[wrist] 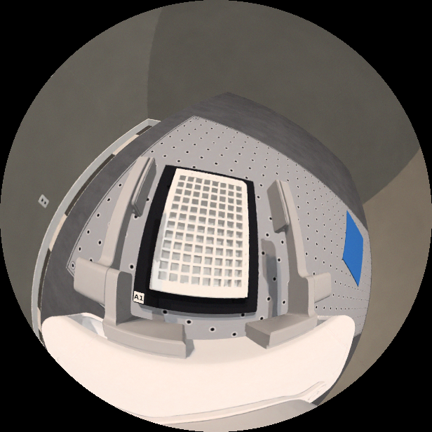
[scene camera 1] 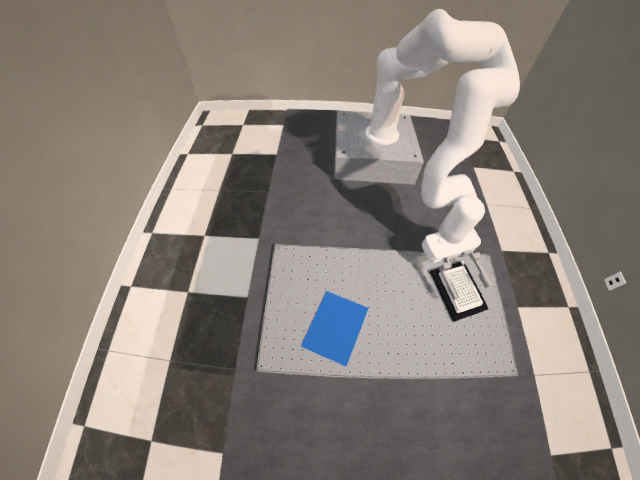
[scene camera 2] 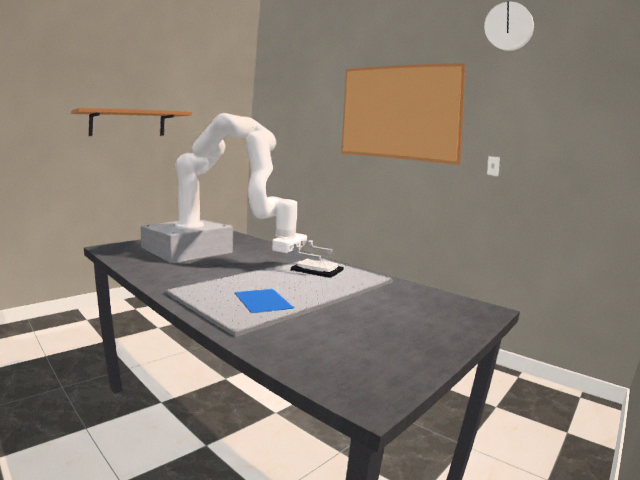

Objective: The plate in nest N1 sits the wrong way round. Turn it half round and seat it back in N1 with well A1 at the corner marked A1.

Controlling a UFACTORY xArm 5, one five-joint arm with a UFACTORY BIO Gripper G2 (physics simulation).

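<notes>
The white plate lies in the black nest N1. I cannot tell whether it lies fully flat. The nest's corner label A1 shows at the lower left in the wrist view. Which plate corner holds well A1 is too small to tell. My gripper is open and empty. Its fingers stand apart on either side of the plate, above it, with a gap at each long side.
The nest stands on a grey perforated board. A flat blue rectangle lies on the same board, well away from the nest. The arm's grey base block stands behind the board.
</notes>
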